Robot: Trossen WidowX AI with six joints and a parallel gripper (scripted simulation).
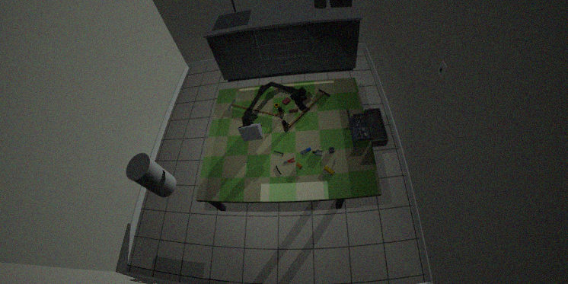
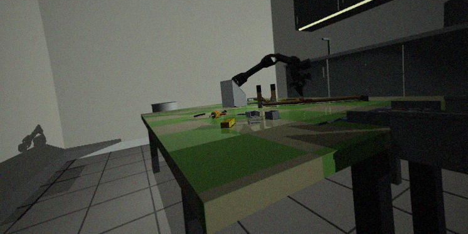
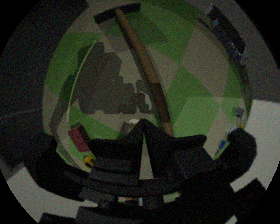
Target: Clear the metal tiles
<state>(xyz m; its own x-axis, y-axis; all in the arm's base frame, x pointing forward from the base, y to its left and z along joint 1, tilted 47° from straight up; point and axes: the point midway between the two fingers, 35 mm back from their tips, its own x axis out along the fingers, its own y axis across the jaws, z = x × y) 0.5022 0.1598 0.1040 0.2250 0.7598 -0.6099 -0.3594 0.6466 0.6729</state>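
My gripper tip is now 40 mm short of the long scraper, 20 mm to the left of it and 10 mm below it. From my gripper tip the other things lie so: yellow ring 230 mm behind, 110 mm to the left, 40 mm below; blue piece 20 mm behind, 450 mm to the right, 40 mm below; red block 130 mm behind, 140 mm to the left, 40 mm below.
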